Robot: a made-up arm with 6 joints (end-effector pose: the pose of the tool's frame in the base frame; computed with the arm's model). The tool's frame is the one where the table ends.
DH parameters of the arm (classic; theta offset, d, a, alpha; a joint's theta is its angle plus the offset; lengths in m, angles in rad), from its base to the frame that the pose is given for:
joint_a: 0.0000 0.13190 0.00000 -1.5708
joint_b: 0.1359 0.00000 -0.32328 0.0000
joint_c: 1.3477 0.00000 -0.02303 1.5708
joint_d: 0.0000 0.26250 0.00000 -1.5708
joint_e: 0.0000 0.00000 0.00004 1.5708
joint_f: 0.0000 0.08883 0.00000 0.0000
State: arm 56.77 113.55 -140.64 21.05 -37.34 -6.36
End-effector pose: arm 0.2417 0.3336 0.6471 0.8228 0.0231 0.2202 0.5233
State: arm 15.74 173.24 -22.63 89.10 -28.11 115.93
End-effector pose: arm 0.0646 -0.0252 -0.0860 0.3578 0.8662 0.0433 -0.3462
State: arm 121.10 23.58 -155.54 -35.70 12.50 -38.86
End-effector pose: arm 0.2866 -0.4534 0.5331 0.8600 0.3041 0.1006 0.3974
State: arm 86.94 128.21 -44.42 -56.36 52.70 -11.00
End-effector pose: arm 0.0736 0.2746 0.0431 0.0924 0.8849 -0.2389 0.3891
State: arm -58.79 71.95 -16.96 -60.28 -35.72 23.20
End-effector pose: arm 0.1395 -0.1433 0.2250 0.4997 0.0692 0.8445 -0.1801
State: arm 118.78 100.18 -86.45 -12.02 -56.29 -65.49
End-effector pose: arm -0.2168 0.3628 0.4862 0.8388 -0.3559 -0.1156 0.3955
